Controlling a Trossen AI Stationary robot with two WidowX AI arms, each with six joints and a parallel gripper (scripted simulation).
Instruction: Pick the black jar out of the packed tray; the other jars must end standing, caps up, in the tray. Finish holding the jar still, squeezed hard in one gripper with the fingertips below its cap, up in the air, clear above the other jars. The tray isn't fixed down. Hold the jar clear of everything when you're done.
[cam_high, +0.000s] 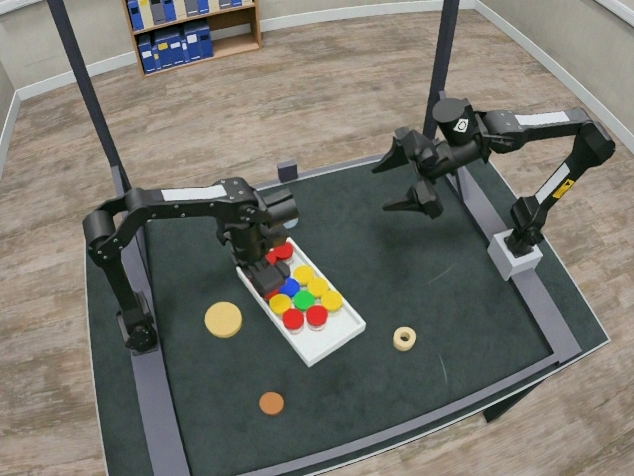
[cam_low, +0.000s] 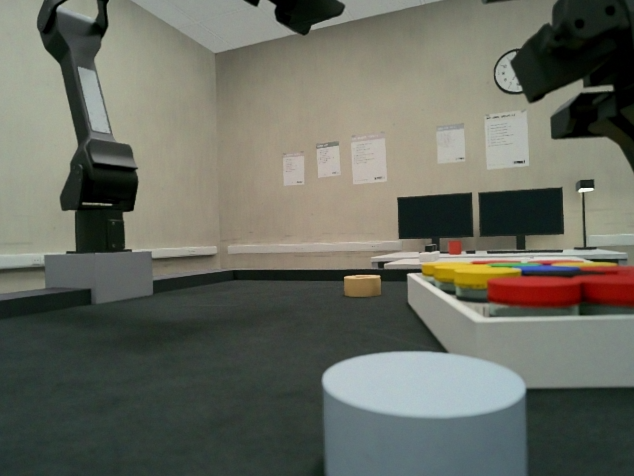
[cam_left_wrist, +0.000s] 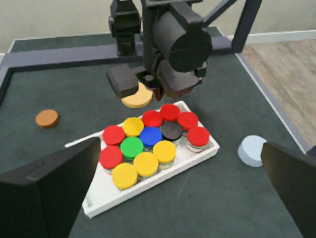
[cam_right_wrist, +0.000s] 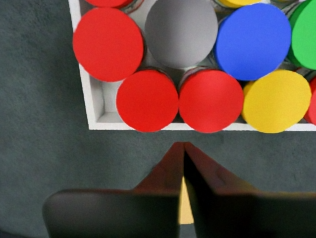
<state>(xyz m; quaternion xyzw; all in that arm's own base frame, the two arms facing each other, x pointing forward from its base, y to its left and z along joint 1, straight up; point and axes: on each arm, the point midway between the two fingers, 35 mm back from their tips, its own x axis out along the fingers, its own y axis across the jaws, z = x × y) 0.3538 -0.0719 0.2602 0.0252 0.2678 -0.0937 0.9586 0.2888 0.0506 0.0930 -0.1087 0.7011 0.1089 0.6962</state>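
Now: right hand 20 mm past the black jar, 60 mm to the right of it and 90 mm above it. Also, from my right hand: yellow jar: 110 mm to the left, 90 mm below; then blue jar: 20 mm ahead, 70 mm to the left, 90 mm below; then tan disc: 50 mm ahead, 90 mm to the right, 100 mm below.
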